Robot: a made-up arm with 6 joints. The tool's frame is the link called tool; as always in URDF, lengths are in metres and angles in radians. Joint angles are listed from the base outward.
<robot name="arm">
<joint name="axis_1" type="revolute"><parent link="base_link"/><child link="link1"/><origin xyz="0.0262 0.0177 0.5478"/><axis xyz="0 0 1"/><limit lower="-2.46" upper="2.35"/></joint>
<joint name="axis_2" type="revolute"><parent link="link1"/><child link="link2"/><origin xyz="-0.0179 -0.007 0.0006"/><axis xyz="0.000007 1 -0.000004"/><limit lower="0.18" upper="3.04"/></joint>
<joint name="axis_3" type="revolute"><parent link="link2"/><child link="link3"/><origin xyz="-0.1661 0.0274 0.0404"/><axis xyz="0.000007 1 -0.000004"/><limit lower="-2.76" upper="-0.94"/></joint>
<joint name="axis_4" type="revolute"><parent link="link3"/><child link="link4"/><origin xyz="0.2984 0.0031 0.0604"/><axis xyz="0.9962 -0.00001 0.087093"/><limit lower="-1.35" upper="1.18"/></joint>
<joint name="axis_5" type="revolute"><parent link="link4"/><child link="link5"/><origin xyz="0.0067 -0.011 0.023"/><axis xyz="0.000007 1 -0.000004"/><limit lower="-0.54" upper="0.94"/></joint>
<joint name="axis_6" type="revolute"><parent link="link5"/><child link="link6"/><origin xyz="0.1 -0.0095 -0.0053"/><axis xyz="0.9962 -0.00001 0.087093"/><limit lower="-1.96" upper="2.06"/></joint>
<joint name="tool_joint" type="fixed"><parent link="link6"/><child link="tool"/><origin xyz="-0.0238 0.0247 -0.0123" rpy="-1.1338 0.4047 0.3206"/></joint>
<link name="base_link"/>
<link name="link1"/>
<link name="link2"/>
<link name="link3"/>
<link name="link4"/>
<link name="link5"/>
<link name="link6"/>
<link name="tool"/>
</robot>
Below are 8 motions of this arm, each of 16 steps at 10 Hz.
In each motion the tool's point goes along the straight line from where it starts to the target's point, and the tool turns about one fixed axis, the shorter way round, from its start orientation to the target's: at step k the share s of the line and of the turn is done. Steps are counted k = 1, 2, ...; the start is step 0. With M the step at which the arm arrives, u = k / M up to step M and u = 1 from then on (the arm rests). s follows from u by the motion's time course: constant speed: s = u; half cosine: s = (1 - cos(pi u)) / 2; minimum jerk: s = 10 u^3 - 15 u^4 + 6 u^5.
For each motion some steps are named. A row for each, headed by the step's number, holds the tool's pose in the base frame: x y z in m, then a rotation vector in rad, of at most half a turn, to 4 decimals.
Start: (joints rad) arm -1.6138 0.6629 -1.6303 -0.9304 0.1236 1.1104
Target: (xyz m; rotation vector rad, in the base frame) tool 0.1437 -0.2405 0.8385 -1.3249 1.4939 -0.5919
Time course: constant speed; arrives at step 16
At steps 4, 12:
4: 0.0822 -0.0687 0.9894 -1.3742 0.6789 -1.2252
12: 0.1232 -0.1832 0.8888 -1.3642 1.2367 -0.8211

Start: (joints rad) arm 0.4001 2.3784 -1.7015 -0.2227 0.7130 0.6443
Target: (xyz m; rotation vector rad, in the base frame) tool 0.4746 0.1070 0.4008 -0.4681 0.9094 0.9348
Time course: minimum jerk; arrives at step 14
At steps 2, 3, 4, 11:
2: 0.4175 0.2039 0.4332 -0.5812 1.3216 1.1545
3: 0.4202 0.1993 0.4316 -0.5760 1.3019 1.1444
4: 0.4246 0.1918 0.4291 -0.5675 1.2698 1.1279
11: 0.4705 0.1139 0.4031 -0.4763 0.9384 0.9508

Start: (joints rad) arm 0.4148 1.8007 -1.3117 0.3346 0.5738 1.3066
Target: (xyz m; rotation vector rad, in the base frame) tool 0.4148 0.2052 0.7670 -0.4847 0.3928 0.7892
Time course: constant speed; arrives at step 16
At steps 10, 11, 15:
10: 0.4080 0.2057 0.6943 -0.0985 0.5826 0.8291
11: 0.4092 0.2056 0.7064 -0.1635 0.5519 0.8241
15: 0.4137 0.2053 0.7549 -0.4210 0.4254 0.7975

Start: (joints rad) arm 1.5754 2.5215 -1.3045 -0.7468 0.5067 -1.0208
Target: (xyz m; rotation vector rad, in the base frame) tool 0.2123 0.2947 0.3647 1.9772 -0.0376 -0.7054
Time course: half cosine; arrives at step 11
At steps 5, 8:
5: 0.1176 0.3087 0.3240 1.7928 0.1774 -0.7334
8: 0.1837 0.2989 0.3524 1.9228 0.0287 -0.7149

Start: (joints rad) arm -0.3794 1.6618 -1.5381 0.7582 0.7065 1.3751
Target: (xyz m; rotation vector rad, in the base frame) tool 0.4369 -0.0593 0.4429 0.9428 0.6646 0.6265
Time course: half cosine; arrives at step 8
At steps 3, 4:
3: 0.4253 -0.0902 0.6293 1.0869 0.3101 0.4101
4: 0.4285 -0.0816 0.5777 1.0504 0.4088 0.4710

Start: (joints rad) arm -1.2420 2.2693 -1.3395 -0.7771 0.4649 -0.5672
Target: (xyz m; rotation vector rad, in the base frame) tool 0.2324 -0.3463 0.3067 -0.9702 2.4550 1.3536
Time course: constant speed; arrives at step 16
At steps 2, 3, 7, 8, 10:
2: 0.1468 -0.3337 0.3747 -0.6561 2.1072 1.1015
3: 0.1529 -0.3346 0.3699 -0.6773 2.1329 1.1194
7: 0.1773 -0.3382 0.3504 -0.7638 2.2345 1.1913
8: 0.1835 -0.3391 0.3456 -0.7859 2.2596 1.2093
10: 0.1957 -0.3409 0.3359 -0.8307 2.3094 1.2453

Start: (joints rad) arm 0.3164 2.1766 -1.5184 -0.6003 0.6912 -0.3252
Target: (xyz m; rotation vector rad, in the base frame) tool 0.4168 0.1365 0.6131 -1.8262 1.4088 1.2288
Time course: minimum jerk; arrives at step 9
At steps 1, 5, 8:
1: 0.4075 0.1376 0.4699 -1.8722 1.4147 1.4975
5: 0.4131 0.1369 0.5556 -1.8466 1.4129 1.3355
8: 0.4167 0.1365 0.6114 -1.8268 1.4090 1.2319

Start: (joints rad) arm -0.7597 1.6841 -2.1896 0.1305 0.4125 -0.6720
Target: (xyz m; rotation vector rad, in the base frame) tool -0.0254 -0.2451 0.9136 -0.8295 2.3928 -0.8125
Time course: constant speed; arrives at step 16
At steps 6, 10, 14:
6: 0.1737 -0.2208 0.9086 -1.3497 1.4648 -0.4122
10: 0.0941 -0.2305 0.9106 -1.1837 1.8492 -0.5730
14: 0.0144 -0.2402 0.9126 -0.9626 2.2171 -0.7332

